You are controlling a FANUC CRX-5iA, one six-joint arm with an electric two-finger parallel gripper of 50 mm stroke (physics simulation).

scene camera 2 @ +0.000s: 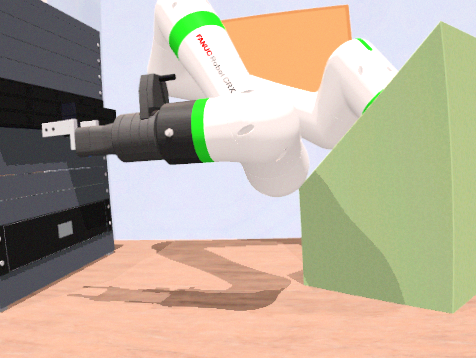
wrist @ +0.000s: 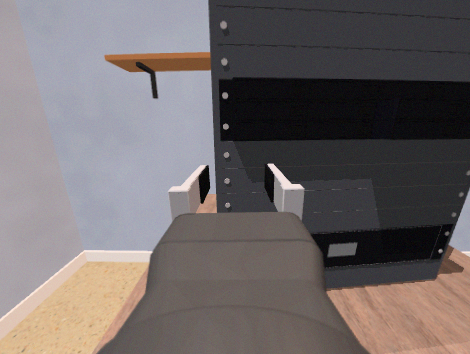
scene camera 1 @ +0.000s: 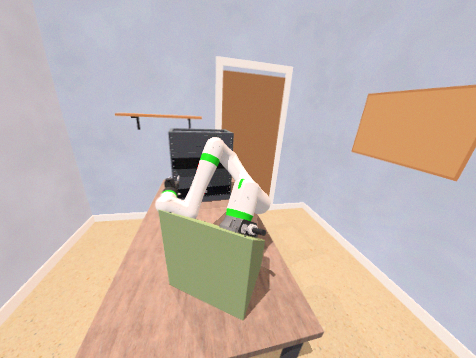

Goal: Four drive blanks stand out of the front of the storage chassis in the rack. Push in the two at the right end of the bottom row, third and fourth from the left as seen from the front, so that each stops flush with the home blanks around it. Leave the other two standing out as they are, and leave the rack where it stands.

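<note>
The dark rack stands upright on the table. The storage chassis is a black band across its front. Its separate drive blanks cannot be told apart, and how far each stands out is unclear. In scene camera 2 the chassis' right end juts past the rack's edge. My gripper is open and empty in front of the rack. In the wrist view its fingers appear below the chassis band, one on each side of the rack's left edge.
A black unit with a grey label sits low in the rack. A large green block stands on the wooden table near the arm. A wall shelf shows at the left.
</note>
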